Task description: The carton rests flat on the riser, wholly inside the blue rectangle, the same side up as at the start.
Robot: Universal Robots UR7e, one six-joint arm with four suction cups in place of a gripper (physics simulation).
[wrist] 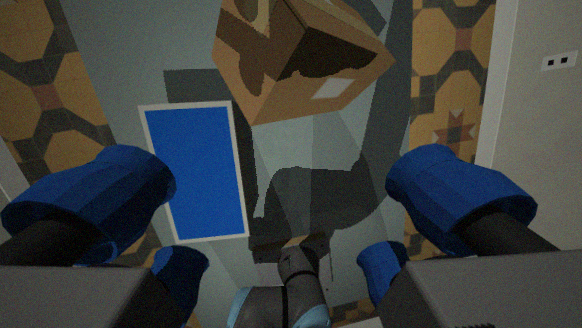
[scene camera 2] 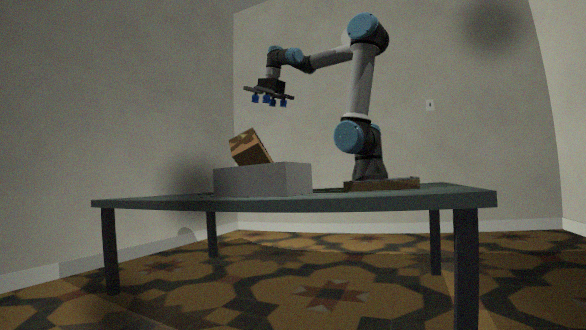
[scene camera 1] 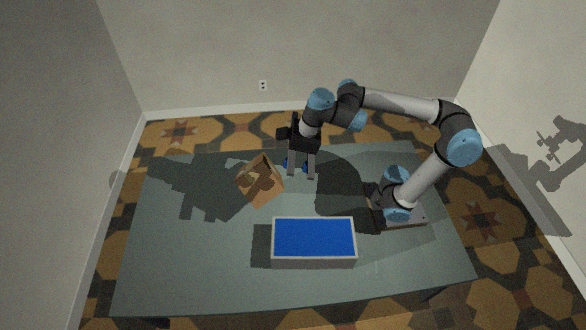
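Note:
The brown carton is steeply tilted, behind and left of the riser in scene camera 1. A white label shows on one side in the wrist view. The riser hides what is below the carton in scene camera 2, so I cannot tell whether it touches the table. The blue rectangle lies on the riser's top, with no carton on it. My gripper is open, its four blue cups apart from the carton, higher and to its right in scene camera 1.
The grey-green table carries the riser and the arm's base plate, which is right of and behind the riser in scene camera 1. Walls stand behind and at both sides. Dark arm shadows cross the table.

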